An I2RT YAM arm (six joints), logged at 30 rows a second.
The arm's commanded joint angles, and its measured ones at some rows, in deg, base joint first. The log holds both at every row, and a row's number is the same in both.
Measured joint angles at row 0:
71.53, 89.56, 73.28, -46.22, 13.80, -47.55
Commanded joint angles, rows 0 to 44:
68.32, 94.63, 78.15, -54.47, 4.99, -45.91
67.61, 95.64, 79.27, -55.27, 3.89, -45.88
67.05, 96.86, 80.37, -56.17, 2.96, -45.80
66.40, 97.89, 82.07, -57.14, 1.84, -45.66
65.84, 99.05, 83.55, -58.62, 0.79, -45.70
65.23, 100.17, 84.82, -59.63, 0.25, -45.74
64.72, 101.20, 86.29, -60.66, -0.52, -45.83
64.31, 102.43, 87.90, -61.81, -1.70, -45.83
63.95, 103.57, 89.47, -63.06, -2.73, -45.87
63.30, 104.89, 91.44, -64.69, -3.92, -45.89
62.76, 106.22, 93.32, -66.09, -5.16, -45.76
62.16, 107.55, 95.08, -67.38, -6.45, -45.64
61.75, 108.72, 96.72, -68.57, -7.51, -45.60
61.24, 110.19, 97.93, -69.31, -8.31, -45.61
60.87, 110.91, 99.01, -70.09, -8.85, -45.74
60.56, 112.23, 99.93, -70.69, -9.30, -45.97
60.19, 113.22, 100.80, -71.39, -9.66, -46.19
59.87, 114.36, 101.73, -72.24, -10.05, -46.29
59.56, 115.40, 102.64, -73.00, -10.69, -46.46
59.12, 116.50, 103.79, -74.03, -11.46, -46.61
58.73, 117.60, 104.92, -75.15, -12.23, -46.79
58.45, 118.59, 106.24, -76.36, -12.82, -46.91
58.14, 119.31, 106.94, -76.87, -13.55, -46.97
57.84, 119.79, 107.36, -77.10, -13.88, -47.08
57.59, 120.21, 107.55, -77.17, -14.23, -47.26
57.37, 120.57, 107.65, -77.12, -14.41, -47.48
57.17, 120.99, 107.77, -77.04, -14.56, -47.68
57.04, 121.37, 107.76, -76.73, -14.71, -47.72
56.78, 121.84, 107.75, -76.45, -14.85, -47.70
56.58, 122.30, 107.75, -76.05, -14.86, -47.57
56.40, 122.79, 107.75, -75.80, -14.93, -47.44
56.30, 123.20, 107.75, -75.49, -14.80, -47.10
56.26, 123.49, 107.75, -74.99, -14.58, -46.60
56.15, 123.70, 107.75, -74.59, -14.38, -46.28
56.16, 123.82, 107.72, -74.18, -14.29, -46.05
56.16, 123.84, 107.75, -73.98, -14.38, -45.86
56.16, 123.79, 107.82, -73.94, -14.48, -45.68
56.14, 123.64, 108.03, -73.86, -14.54, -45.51
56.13, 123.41, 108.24, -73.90, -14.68, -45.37
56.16, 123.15, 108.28, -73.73, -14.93, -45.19
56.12, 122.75, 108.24, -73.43, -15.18, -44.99
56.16, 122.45, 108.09, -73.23, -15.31, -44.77
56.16, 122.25, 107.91, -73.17, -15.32, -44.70
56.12, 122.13, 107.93, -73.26, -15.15, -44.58
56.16, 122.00, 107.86, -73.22, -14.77, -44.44
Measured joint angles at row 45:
55.83, 118.08, 110.76, -71.33, -11.55, -46.78
